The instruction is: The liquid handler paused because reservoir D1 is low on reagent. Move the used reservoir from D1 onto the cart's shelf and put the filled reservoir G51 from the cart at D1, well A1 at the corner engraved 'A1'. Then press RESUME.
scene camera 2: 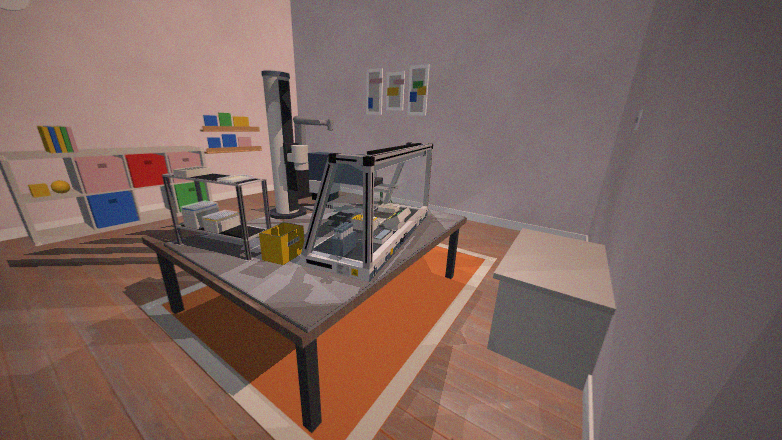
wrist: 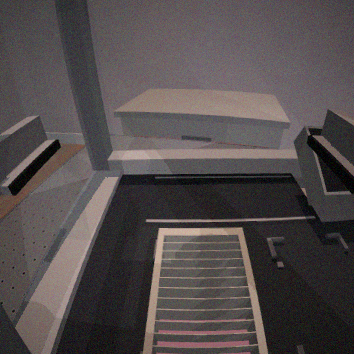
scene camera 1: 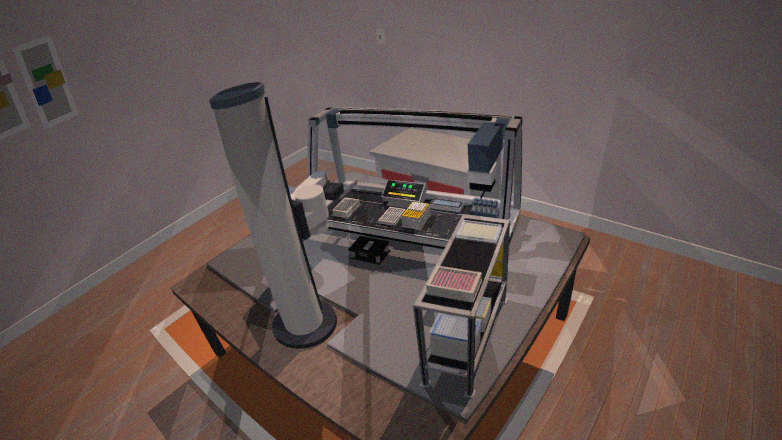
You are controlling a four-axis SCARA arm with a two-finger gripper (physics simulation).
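Seen in the pictures: gripper, fingertip midpoint: (scene camera 2: 393,189) (wrist: 179,122) (scene camera 1: 341,179); arm's base, link origin: (scene camera 2: 287,213) (scene camera 1: 304,324).
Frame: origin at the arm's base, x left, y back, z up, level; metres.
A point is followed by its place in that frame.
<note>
The used reservoir (scene camera 1: 345,207) @[x 0.334, y -0.612, z 0.091 m] (wrist: 202,280) @[x 0.348, y -0.636, z 0.089 m], a pale tray with crosswise channels, sits at the left end of the black deck; pink shows in its nearer channels in the wrist view. My gripper (wrist: 179,122) @[x 0.367, y -0.650, z 0.216 m] is open and empty, its fingers wide apart to either side above the reservoir. The cart (scene camera 1: 471,350) @[x -0.686, y -0.048, z 0.237 m] (scene camera 2: 244,221) @[x -0.573, y -0.484, z 0.203 m] bears a reservoir with pink-filled channels (scene camera 1: 453,279) @[x -0.583, y -0.128, z 0.385 m] on its top's near end and a pale yellowish one (scene camera 1: 481,230) @[x -0.531, y -0.374, z 0.374 m] at the far end. Their labels are unreadable, so I cannot tell which is G51. The screen unit (scene camera 1: 404,189) @[x 0.131, y -0.825, z 0.132 m] stands behind the deck; RESUME is not discernible.
A gantry frame (scene camera 1: 415,117) @[x 0.041, y -0.851, z 0.504 m] (scene camera 2: 368,218) @[x -0.392, y -1.024, z 0.286 m] surrounds the deck, with a dark blue head (scene camera 1: 483,147) @[x -0.372, y -0.699, z 0.493 m] at its right. A grey rack (scene camera 1: 391,215) @[x 0.103, y -0.676, z 0.076 m] and a yellow tip rack (scene camera 1: 416,210) @[x -0.025, y -0.704, z 0.124 m] stand mid-deck. A black fixture (scene camera 1: 369,249) @[x 0.033, y -0.435, z 0.063 m] lies before it. A yellow bin (scene camera 2: 281,243) @[x -0.507, y -0.637, z 0.117 m] stands beside the cart.
</note>
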